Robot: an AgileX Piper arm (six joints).
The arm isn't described. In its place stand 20 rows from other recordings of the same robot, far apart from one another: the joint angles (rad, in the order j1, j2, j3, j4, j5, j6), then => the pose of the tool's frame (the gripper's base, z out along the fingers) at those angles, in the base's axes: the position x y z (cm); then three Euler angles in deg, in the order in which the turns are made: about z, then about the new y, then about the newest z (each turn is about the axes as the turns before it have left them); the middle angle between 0 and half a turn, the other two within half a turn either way.
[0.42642, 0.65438, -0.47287, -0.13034, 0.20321, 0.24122] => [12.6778 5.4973 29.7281 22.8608 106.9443 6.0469]
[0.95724, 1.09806, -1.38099, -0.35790, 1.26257, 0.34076] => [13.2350 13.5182 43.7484 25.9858 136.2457 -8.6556]
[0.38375, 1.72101, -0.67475, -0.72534, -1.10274, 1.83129] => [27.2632 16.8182 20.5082 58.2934 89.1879 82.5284]
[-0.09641, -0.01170, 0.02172, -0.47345, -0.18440, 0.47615] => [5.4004 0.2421 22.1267 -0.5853 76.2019 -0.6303]
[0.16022, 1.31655, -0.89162, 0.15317, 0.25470, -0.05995] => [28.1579 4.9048 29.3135 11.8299 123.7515 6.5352]
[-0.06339, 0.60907, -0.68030, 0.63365, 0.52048, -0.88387] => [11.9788 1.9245 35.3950 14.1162 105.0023 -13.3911]
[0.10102, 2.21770, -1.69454, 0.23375, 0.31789, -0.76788] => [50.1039 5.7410 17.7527 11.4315 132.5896 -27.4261]
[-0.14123, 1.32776, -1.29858, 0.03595, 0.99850, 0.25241] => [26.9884 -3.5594 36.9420 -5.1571 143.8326 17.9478]
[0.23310, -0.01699, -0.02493, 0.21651, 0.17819, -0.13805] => [5.1405 1.5766 20.6812 15.5400 92.5759 4.4032]
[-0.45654, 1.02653, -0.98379, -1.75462, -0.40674, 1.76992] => [21.3182 -6.5270 41.4841 -3.2566 91.8006 0.7252]
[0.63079, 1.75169, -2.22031, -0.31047, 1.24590, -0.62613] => [30.4808 18.9984 49.0400 14.9637 126.7345 -54.7689]
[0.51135, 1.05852, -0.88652, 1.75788, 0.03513, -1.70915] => [20.5683 11.9017 38.1636 31.2819 94.4813 2.9535]
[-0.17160, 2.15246, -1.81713, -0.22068, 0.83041, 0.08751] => [46.9749 -9.6333 21.8858 -28.5457 149.7588 -19.9034]
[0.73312, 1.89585, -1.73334, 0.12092, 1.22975, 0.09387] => [29.2113 27.6984 29.4156 65.3692 163.3427 30.1892]
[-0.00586, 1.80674, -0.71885, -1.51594, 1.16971, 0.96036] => [27.2218 -8.5249 15.6936 -79.9653 110.8495 -89.7585]
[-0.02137, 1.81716, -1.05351, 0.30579, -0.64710, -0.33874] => [40.4543 -2.5166 24.2970 -11.6950 92.9320 -5.8129]
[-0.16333, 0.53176, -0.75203, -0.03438, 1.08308, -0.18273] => [7.2043 -1.4673 33.2651 -11.7939 134.3991 -13.0978]
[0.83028, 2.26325, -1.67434, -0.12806, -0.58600, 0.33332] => [35.3448 39.6216 22.1690 51.6347 85.3986 12.6480]
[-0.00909, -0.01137, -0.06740, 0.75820, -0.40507, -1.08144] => [3.8808 -2.5013 26.1010 -18.0258 64.2755 -13.1308]
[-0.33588, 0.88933, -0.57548, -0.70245, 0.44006, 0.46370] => [15.6919 -8.1310 28.4397 -38.0436 121.3410 -20.9188]
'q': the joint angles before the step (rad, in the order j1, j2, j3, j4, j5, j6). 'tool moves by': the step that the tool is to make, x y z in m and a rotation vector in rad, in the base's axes. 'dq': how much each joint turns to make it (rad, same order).
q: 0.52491, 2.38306, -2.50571, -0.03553, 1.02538, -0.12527
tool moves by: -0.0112, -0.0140, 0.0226, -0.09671, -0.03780, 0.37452
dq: -0.04928, -0.05200, 0.00042, 0.23460, 0.10168, -0.48890
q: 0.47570, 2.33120, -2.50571, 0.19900, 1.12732, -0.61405
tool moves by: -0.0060, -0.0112, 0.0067, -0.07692, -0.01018, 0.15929
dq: -0.02453, -0.02086, 0.00005, 0.05536, 0.08939, -0.19682
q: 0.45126, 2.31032, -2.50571, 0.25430, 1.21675, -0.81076
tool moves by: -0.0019, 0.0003, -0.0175, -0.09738, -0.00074, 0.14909
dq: 0.00000, -0.00027, 0.05727, 0.01062, 0.02825, -0.17469
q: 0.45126, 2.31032, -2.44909, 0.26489, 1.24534, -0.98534
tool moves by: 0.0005, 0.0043, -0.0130, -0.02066, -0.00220, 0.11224
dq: 0.00005, 0.01651, 0.01907, 0.04336, 0.00483, -0.12363
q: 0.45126, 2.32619, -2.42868, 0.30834, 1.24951, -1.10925
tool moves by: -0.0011, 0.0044, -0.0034, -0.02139, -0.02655, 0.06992
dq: 0.00802, 0.00690, 0.00002, 0.00437, -0.00001, -0.07366
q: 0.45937, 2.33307, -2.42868, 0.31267, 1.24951, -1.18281
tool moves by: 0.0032, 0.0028, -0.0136, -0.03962, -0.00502, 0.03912
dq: 0.00492, 0.02557, 0.00035, -0.01738, -0.00018, -0.04433
